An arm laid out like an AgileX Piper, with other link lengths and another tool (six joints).
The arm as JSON. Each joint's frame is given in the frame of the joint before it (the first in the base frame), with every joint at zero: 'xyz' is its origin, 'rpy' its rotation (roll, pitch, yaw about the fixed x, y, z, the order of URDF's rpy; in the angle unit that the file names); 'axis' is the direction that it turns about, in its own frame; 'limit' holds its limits. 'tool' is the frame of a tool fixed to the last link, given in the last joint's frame.
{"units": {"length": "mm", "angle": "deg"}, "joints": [
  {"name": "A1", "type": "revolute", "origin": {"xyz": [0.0, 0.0, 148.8], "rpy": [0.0, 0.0, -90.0]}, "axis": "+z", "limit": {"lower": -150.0, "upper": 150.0}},
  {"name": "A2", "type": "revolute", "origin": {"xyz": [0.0, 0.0, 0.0], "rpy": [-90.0, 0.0, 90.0]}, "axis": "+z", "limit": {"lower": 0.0, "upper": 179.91}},
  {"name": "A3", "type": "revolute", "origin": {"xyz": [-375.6, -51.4, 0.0], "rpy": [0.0, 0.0, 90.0]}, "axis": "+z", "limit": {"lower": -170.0, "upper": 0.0}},
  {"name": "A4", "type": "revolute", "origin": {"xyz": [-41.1, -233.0, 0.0], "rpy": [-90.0, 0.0, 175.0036]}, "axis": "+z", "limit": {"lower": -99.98, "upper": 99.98}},
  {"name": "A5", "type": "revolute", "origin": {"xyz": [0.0, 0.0, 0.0], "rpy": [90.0, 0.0, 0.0]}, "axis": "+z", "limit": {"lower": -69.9, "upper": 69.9}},
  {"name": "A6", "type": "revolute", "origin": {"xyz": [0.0, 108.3, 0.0], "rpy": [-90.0, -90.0, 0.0]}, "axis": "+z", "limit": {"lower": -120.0, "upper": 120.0}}
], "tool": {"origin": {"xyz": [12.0, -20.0, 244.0], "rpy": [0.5, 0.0, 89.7]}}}
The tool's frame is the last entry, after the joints.
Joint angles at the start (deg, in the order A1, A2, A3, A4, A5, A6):
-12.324 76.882 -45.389 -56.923 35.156 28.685
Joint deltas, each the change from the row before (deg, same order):
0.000 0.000 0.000 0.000 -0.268 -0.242
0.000 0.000 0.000 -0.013 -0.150 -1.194
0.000 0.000 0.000 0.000 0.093 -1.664
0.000 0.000 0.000 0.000 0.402 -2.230
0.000 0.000 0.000 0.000 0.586 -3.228
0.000 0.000 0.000 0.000 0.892 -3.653
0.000 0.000 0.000 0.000 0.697 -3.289
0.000 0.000 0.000 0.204 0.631 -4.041
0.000 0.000 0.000 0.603 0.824 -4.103
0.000 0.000 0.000 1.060 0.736 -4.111
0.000 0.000 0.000 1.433 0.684 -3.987
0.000 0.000 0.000 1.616 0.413 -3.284
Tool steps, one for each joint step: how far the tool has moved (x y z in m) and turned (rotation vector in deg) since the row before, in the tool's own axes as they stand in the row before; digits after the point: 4 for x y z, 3 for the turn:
0.0014 -0.0007 0.0001 0.127 0.234 -0.244
0.0006 0.0000 0.0000 0.063 0.126 -1.206
-0.0009 0.0008 0.0000 -0.041 -0.098 -1.663
-0.0027 0.0018 -0.0001 -0.165 -0.386 -2.227
-0.0040 0.0026 -0.0002 -0.214 -0.574 -3.223
-0.0059 0.0032 -0.0003 -0.276 -0.880 -3.645
-0.0048 0.0024 -0.0003 -0.175 -0.703 -3.283
-0.0047 0.0015 -0.0003 0.004 -0.677 -3.874
-0.0061 -0.0002 -0.0004 0.275 -0.894 -3.623
-0.0055 -0.0026 -0.0004 0.635 -0.795 -3.283
-0.0048 -0.0046 -0.0005 0.936 -0.687 -2.882
-0.0025 -0.0059 -0.0004 1.081 -0.338 -2.052

